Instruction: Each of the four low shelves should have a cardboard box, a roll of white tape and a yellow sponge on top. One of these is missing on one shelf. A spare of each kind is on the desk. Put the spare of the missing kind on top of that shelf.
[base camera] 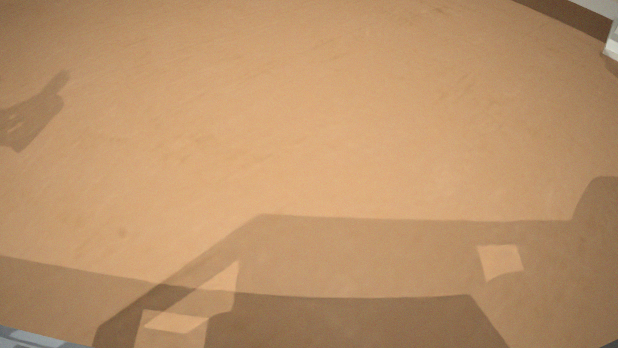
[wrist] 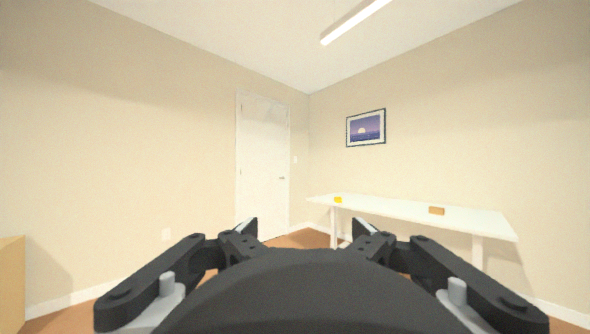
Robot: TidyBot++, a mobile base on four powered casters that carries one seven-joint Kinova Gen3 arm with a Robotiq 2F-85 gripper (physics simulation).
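Frame: origin at the arm's base, x ahead, y left, z up, level; millimetres.
Seen in the pictures: gripper, fingertip midpoint: (wrist: pixel 304 227).
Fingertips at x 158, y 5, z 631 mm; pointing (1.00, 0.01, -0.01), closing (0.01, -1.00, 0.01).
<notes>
Pixels of each thing's top centre, then the offset from my fingertips to it. Level surfaces: height alone.
- white desk, surface height: dz -308 mm
- small yellow sponge, top centre: (wrist: pixel 337 197) dx +1654, dy -370, dz -263 mm
- cardboard box, top centre: (wrist: pixel 436 207) dx +1229, dy -1065, dz -258 mm
- brown floor, surface height: dz -1028 mm
A white desk (wrist: pixel 400 206) stands along the right wall in the wrist view, some way off. A small yellow sponge (wrist: pixel 338 199) lies near its far left end. A cardboard box (wrist: pixel 436 210) lies right of the middle of the desk top. A roll of white tape cannot be made out on the desk. My gripper (wrist: pixel 304 227) is open, with nothing between its fingers, and points across the room well short of the desk. Part of a light wooden piece of furniture (wrist: pixel 12 280) shows at the left edge of the wrist view; whether it is one of the low shelves, I cannot tell.
A closed white door (wrist: pixel 263 170) is left of the room's corner, and a framed picture (wrist: pixel 366 128) hangs above the desk. In the base camera view, shadows fall on the brown floor (base camera: pixel 325 125), and part of a white object (base camera: pixel 611 44) shows at the upper right edge.
</notes>
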